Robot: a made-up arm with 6 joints. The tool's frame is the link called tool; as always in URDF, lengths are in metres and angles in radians. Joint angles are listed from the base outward.
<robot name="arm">
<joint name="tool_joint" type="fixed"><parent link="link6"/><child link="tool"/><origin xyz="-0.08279 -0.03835 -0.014" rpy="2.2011 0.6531 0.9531"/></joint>
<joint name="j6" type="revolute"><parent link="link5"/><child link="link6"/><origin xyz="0.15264 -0.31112 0.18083" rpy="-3.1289 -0.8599 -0.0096"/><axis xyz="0 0 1"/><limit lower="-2.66" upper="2.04"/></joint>
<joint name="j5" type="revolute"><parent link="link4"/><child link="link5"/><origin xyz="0.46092 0.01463 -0.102" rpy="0.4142 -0.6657 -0.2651"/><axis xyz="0 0 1"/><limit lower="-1.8" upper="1.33"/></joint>
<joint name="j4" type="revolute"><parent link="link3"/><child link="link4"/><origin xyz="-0.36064 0.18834 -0.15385" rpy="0.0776 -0.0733 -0.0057"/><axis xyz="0 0 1"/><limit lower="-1.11" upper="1.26"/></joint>
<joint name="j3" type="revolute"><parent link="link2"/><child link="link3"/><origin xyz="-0.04 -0.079 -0.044" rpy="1.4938 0.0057 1.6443"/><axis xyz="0 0 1"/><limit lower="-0.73" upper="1.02"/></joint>
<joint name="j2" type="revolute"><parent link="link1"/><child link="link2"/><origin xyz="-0.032 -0.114 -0.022" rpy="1.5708 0 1.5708"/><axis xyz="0 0 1"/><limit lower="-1.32" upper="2.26"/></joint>
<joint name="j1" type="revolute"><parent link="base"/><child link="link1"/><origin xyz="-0.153 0.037 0.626" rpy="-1.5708 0 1.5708"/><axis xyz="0 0 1"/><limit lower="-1.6" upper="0.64"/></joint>
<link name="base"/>
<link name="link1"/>
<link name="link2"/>
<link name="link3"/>
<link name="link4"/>
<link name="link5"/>
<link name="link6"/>
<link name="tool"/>
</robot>
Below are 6 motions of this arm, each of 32 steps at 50 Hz.
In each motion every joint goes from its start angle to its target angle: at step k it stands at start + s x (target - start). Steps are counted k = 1, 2, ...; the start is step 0. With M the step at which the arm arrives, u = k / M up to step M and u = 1 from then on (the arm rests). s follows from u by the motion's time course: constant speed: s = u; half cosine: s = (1 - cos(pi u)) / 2; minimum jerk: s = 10 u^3 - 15 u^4 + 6 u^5.
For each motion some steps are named. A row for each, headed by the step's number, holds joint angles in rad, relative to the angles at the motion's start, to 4 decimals.
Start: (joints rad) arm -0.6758 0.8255 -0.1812 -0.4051 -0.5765 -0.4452
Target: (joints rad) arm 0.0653 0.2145 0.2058 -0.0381 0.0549 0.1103
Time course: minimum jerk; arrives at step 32
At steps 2, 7, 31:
2: 0.0016 -0.0014 0.0009 0.0008 0.0014 0.0012
7: 0.0543 -0.0448 0.0284 0.0269 0.0463 0.0407
31: 0.7409 -0.6108 0.3869 0.3669 0.6312 0.5553

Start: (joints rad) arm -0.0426 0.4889 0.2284 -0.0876 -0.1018 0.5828
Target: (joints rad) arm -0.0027 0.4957 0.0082 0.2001 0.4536 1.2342
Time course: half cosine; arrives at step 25
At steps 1, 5, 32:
1: 0.0002 0.0000 -0.0009 0.0011 0.0022 0.0026
5: 0.0038 0.0006 -0.0210 0.0275 0.0530 0.0622
32: 0.0399 0.0068 -0.2202 0.2877 0.5554 0.6514

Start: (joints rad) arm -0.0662 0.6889 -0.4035 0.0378 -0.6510 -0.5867
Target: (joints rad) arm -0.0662 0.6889 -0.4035 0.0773 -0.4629 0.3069
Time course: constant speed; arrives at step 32
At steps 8, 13, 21, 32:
8: 0.0000 0.0000 0.0000 0.0099 0.0470 0.2234
13: 0.0000 0.0000 0.0000 0.0160 0.0764 0.3630
21: 0.0000 0.0000 0.0000 0.0259 0.1234 0.5864
32: 0.0000 0.0000 0.0000 0.0395 0.1881 0.8936

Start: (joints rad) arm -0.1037 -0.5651 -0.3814 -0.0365 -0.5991 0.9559
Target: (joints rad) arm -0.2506 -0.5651 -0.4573 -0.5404 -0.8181 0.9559
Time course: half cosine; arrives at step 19
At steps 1, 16, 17, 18, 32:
1: -0.0010 0.0000 -0.0005 -0.0034 -0.0015 0.0000
16: -0.1380 0.0000 -0.0713 -0.4735 -0.2058 0.0000
17: -0.1429 0.0000 -0.0738 -0.4902 -0.2131 0.0000
18: -0.1459 0.0000 -0.0754 -0.5005 -0.2175 0.0000
32: -0.1469 0.0000 -0.0759 -0.5039 -0.2190 0.0000

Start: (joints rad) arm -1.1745 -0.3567 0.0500 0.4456 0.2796 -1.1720
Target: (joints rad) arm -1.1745 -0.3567 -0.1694 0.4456 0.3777 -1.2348
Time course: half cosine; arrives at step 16
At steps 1, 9, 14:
1: 0.0000 0.0000 -0.0021 0.0000 0.0009 -0.0006
9: 0.0000 0.0000 -0.1311 0.0000 0.0586 -0.0375
14: 0.0000 0.0000 -0.2110 0.0000 0.0944 -0.0604

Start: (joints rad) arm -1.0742 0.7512 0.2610 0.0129 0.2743 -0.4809
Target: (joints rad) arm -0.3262 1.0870 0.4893 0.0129 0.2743 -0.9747
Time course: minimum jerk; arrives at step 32
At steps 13, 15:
13: 0.2456 0.1102 0.0749 0.0000 0.0000 -0.1621
15: 0.3303 0.1483 0.1008 0.0000 0.0000 -0.2180

